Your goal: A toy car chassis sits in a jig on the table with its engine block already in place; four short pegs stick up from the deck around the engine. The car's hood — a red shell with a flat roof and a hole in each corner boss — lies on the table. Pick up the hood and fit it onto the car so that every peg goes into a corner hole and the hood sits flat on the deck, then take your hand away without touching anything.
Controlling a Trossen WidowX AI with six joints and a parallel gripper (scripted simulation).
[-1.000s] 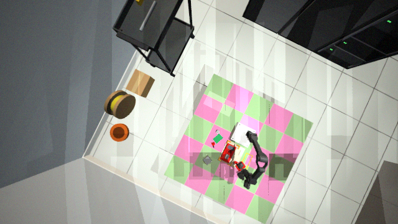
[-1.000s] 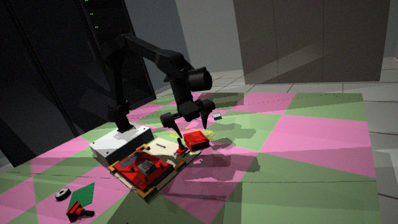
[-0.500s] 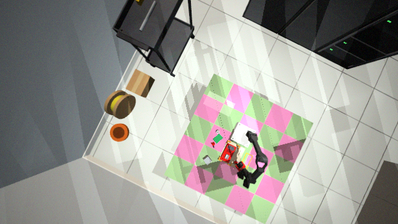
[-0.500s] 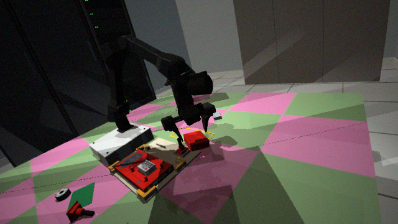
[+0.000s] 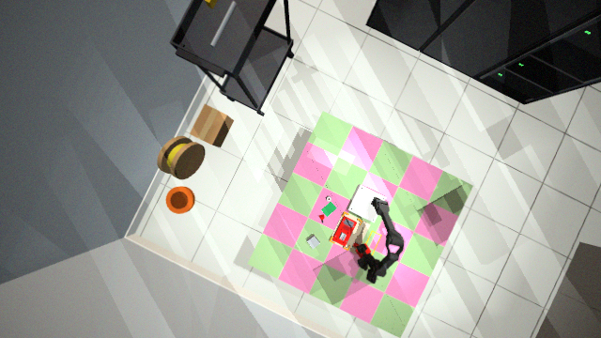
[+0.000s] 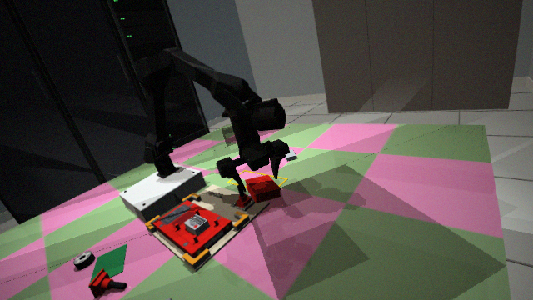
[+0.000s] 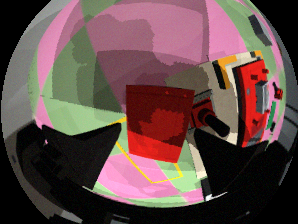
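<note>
My gripper tip is now 10 mm above the red hood. From my gripper tip the other things lie so: grey engine block: 190 mm to the right, 30 mm behind; green patch: 370 mm to the right, 160 mm behind, 30 mm below; jig: 160 mm to the right, 70 mm behind, 20 mm below.
</note>
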